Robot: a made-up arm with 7 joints.
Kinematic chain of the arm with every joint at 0, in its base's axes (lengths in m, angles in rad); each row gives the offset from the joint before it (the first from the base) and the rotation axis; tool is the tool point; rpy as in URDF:
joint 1: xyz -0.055 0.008 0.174 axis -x
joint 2: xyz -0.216 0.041 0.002 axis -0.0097 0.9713 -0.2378
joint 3: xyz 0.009 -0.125 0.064 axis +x
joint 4: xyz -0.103 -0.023 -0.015 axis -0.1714 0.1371 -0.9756
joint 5: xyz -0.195 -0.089 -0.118 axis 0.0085 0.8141 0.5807
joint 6: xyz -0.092 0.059 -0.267 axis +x
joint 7: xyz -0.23 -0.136 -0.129 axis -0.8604 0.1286 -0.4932
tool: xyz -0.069 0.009 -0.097 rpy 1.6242 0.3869 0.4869
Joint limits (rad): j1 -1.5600..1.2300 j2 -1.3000..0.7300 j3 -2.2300..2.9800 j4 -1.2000..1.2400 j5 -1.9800..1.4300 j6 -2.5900..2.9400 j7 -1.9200..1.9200
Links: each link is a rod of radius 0.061 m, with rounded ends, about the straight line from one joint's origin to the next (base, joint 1, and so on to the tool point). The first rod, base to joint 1, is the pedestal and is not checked.
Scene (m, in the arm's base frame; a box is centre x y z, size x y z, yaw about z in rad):
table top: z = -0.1
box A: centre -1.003 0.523 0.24 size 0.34 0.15 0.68 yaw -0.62
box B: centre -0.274 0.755 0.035 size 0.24 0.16 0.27 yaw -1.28
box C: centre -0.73 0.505 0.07 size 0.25 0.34 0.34 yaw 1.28
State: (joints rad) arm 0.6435 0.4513 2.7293 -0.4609 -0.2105 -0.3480 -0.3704
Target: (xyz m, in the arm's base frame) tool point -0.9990 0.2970 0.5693
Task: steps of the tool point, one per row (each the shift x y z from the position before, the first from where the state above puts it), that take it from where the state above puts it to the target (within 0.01 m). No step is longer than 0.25 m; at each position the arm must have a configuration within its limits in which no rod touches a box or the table.
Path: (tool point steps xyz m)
1: -0.0202 -0.0411 0.1564
2: 0.0102 -0.0692 0.1486
3: 0.0361 -0.0916 0.1291
4: 0.0557 -0.1071 0.1020
5: 0.0680 -0.1140 0.0716
6: 0.0732 -0.1135 0.0416
7: -0.2241 0.0014 -0.0061
8: -0.2121 -0.0104 -0.0626
9: -0.1790 -0.0118 -0.1120
10: -0.1303 -0.0033 -0.1449
11: -0.0744 0.0118 -0.1552

